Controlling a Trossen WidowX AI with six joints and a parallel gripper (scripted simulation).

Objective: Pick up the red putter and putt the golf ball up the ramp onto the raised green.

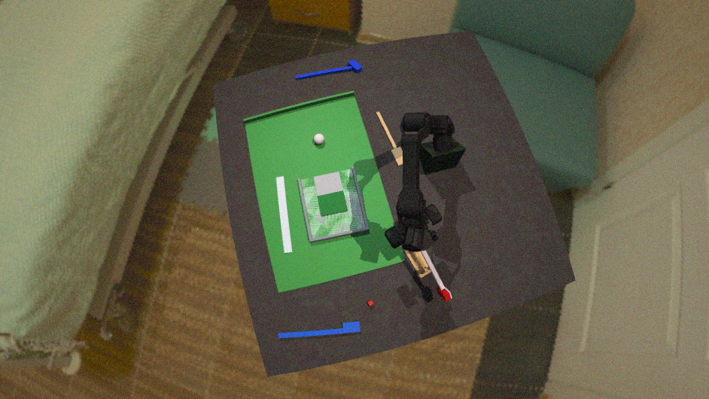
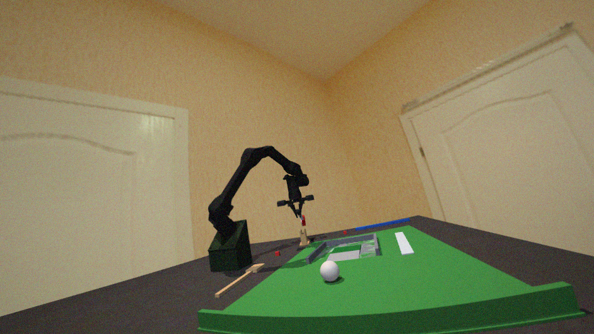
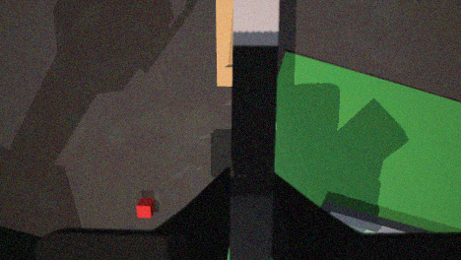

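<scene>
Now: the red putter 20 mm behind my gripper tip and 130 mm to the left of it. The rest, counted from my gripper tip: white strip 380 mm ahead, 270 mm to the right, 140 mm below; wooden stand 10 mm behind, 90 mm to the left, 110 mm below; white golf ball 150 mm ahead, 500 mm to the right, 120 mm below.
</scene>
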